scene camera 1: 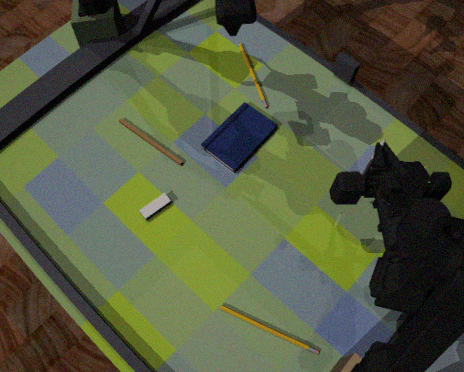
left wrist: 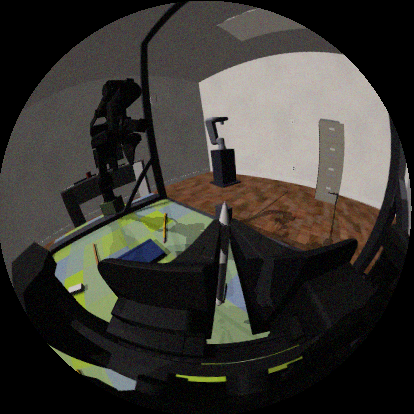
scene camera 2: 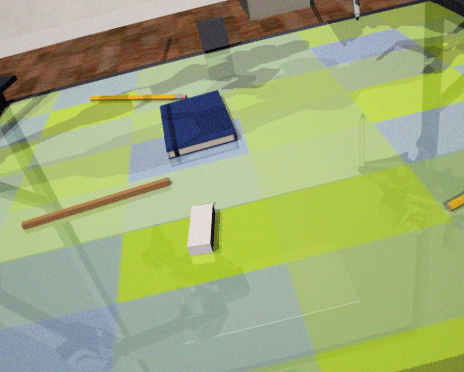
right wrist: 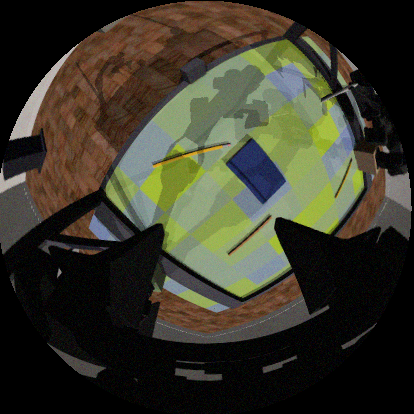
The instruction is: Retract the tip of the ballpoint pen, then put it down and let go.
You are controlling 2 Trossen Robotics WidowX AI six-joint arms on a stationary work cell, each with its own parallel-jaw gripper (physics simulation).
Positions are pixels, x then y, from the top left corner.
Scene:
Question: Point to a white eraser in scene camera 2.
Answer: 202, 222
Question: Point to a brown stick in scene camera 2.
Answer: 164, 182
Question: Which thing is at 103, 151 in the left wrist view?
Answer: The right gripper.

